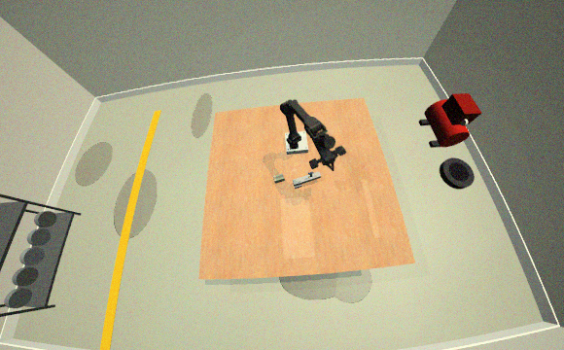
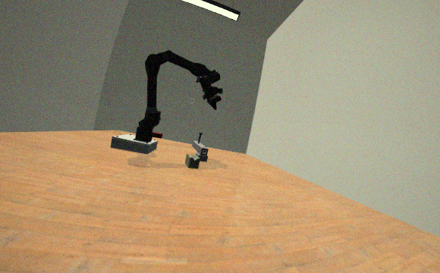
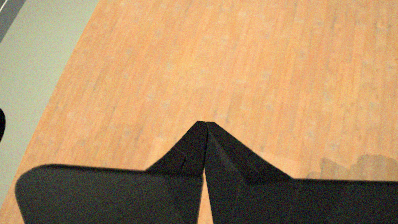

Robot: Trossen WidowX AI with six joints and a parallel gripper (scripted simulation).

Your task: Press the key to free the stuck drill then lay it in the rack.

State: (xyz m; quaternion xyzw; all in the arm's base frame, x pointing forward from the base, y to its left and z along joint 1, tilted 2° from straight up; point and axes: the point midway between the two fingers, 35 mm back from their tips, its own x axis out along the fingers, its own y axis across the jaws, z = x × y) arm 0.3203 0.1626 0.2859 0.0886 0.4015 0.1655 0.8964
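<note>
Right now my gripper tip is 250 mm above the drill, 140 mm to the left of it and 70 mm past it. Also, from my gripper tip: rack 300 mm to the right, 280 mm below, 110 mm behind; grey housing block 260 mm below, 120 mm to the right, 70 mm behind.
</note>
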